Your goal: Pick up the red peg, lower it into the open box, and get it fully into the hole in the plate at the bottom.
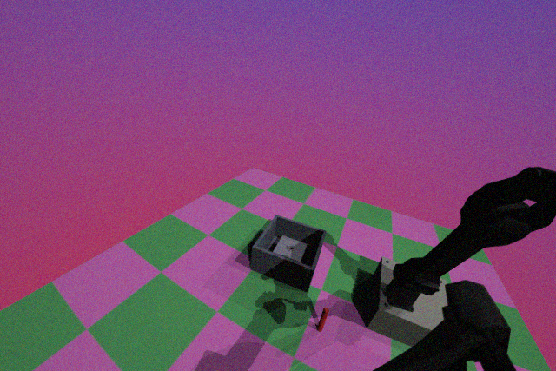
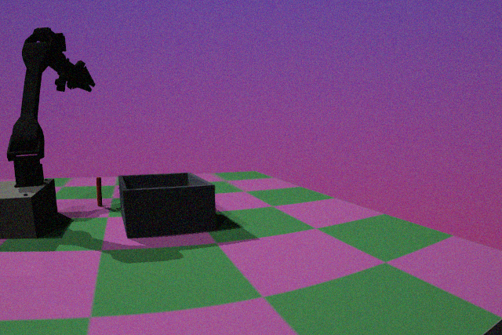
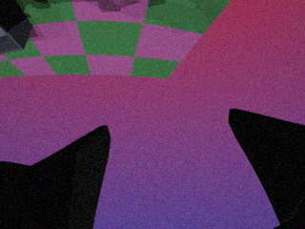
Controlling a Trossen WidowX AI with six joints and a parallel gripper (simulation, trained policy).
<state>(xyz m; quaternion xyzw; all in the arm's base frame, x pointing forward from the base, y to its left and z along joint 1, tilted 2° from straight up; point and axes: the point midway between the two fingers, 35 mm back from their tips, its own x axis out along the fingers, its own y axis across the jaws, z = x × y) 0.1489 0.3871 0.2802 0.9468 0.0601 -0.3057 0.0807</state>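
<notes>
Right now my gripper tip is 10 mm short of the red peg, 290 mm to the left of it and 320 mm above it. The rest, counted from my gripper tip: dark box: 160 mm ahead, 480 mm to the right, 330 mm below; then grey plate: 160 mm ahead, 480 mm to the right, 310 mm below.
</notes>
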